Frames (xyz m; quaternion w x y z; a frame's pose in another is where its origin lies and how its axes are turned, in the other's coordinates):
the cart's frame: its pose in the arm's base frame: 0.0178 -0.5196 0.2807 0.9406 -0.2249 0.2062 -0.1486
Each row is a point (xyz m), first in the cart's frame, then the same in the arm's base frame.
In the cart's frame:
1: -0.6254 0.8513 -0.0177
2: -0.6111 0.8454 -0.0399
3: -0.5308 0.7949 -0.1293
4: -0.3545 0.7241 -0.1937
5: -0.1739 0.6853 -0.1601
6: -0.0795 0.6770 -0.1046
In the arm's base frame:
1: -0.3758 0.4344 0.0547
2: -0.3746 0.4160 0.0349
3: -0.3547 0.3106 -0.0391
4: -0.2437 0.1612 -0.1139
5: -0.0784 0.0729 -0.1257
6: 0.0275 0.0508 -0.1068

